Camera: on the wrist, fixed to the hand. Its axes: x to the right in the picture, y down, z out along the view.
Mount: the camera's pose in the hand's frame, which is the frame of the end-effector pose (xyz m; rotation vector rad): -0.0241 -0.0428 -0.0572 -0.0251 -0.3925 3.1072
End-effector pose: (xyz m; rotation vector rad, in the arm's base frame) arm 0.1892 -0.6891 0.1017 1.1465 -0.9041 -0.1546
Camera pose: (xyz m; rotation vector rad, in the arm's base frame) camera 0.2268 -0.6540 0.0466 -1.3028 -1.8959 2.0624
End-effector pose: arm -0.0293 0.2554 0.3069 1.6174 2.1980 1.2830
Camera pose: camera -0.0815 0.2010 0.3049 -2.0366 1.4125 -0.0086
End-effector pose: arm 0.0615 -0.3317 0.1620 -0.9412 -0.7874 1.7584
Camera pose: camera 0.1357 -0.3345 0.1753 0.5133 -0.6873 -1.1419
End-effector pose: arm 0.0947 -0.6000 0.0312 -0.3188 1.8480 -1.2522
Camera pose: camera 0.0552 -0.5687 0.0873 1.5529 0.1873 1.0354
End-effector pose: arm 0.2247 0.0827 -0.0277 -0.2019 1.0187 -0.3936
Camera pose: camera 0.1549 0.0546 -0.0234 1.2231 -0.0207 2.3369
